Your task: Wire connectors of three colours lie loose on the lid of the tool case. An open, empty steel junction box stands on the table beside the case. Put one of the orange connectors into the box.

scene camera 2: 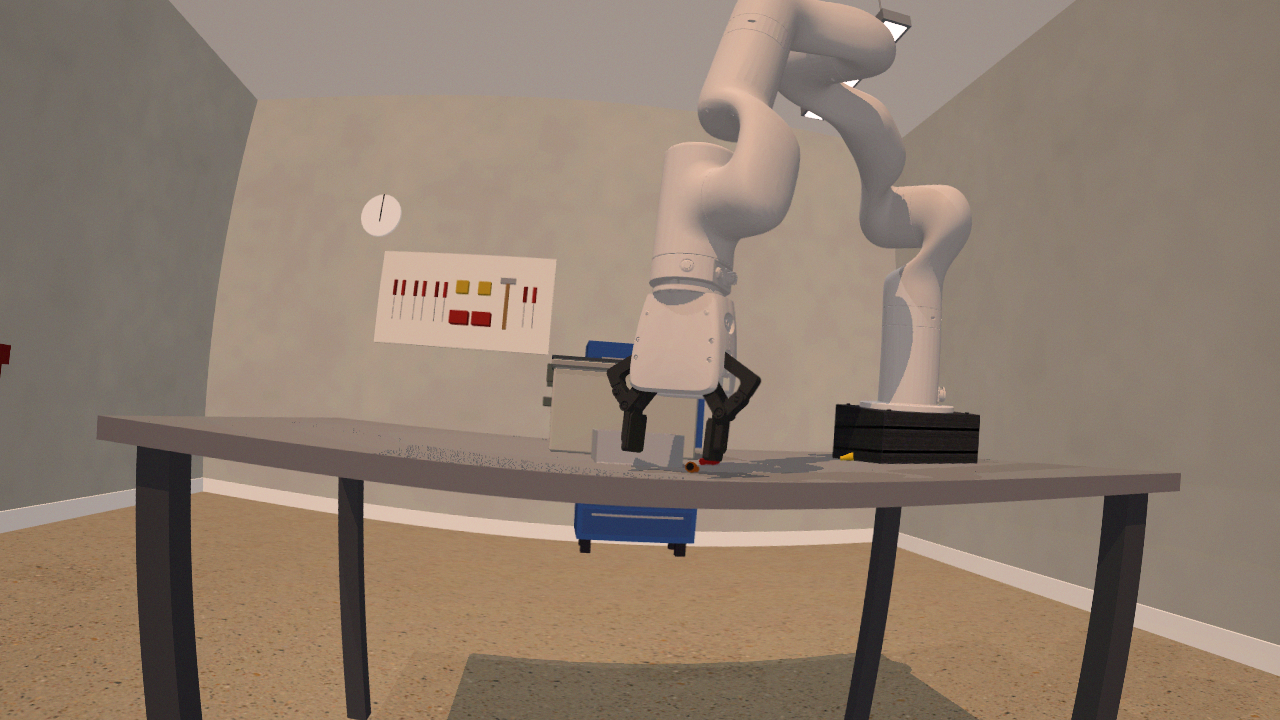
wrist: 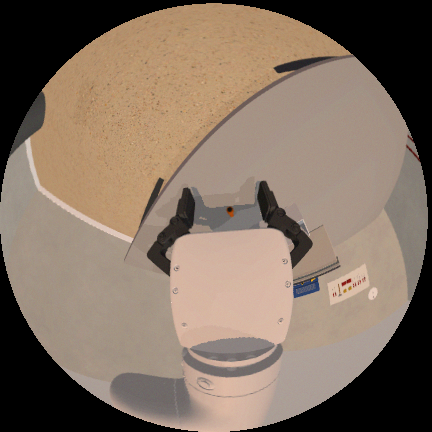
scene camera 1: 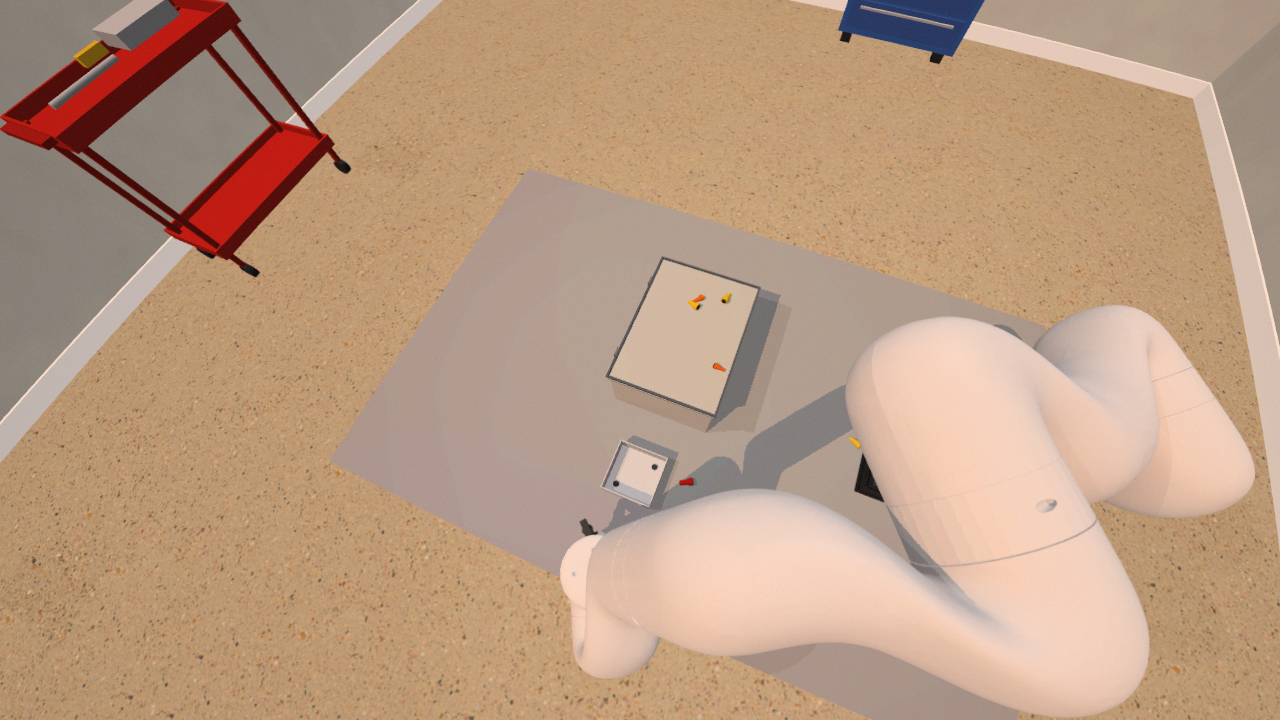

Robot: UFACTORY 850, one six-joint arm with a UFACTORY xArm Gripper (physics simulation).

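My gripper (scene camera 2: 673,453) (wrist: 224,190) is open and empty, pointing down low over the table near the junction box; the arm hides most of it in scene camera 1. An orange connector (scene camera 2: 691,466) (wrist: 230,211) lies on the table, seen between the spread fingers; the arm hides it in scene camera 1. The open steel junction box (scene camera 1: 637,470) (scene camera 2: 608,445) holds no connector; two dark spots show inside. On the tool case lid (scene camera 1: 662,344), one orange connector (scene camera 1: 718,367) lies near the right edge and another orange connector (scene camera 1: 699,298) lies against a yellow one (scene camera 1: 694,305).
A red connector (scene camera 1: 686,481) (scene camera 2: 708,462) lies on the table right of the box. A second yellow connector (scene camera 1: 725,297) is on the lid. Another yellow connector (scene camera 1: 854,442) (scene camera 2: 846,456) lies by the black arm base (scene camera 1: 867,479) (scene camera 2: 904,434). The table's edge (scene camera 2: 537,481) runs close to the gripper.
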